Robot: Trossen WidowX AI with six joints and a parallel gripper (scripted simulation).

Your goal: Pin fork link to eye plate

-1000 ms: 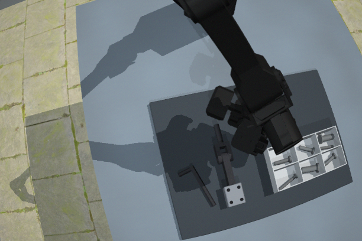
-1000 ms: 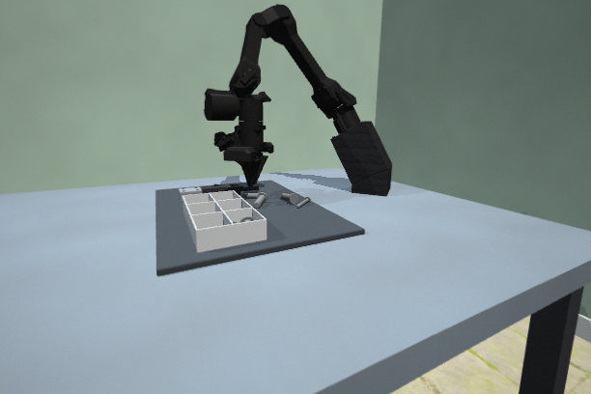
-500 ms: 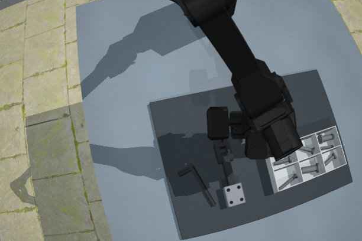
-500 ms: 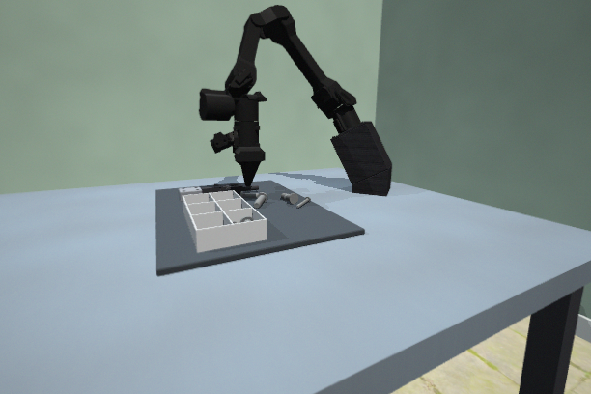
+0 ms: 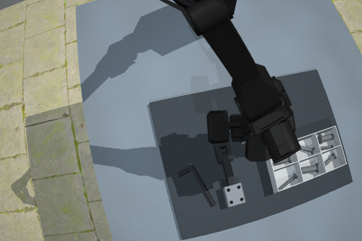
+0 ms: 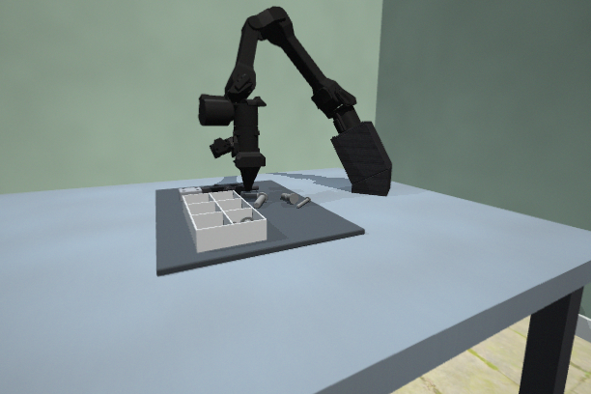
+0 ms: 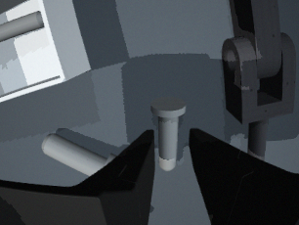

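Now: the headed pin 10 mm behind my hand and 50 mm below it. The rest, counted from my hand: dark L-shaped bar 70 mm ahead, 130 mm to the right, 50 mm below; then eye plate bar 50 mm ahead, 50 mm to the right, 40 mm below; then base block 130 mm ahead, 50 mm to the right, 40 mm below.
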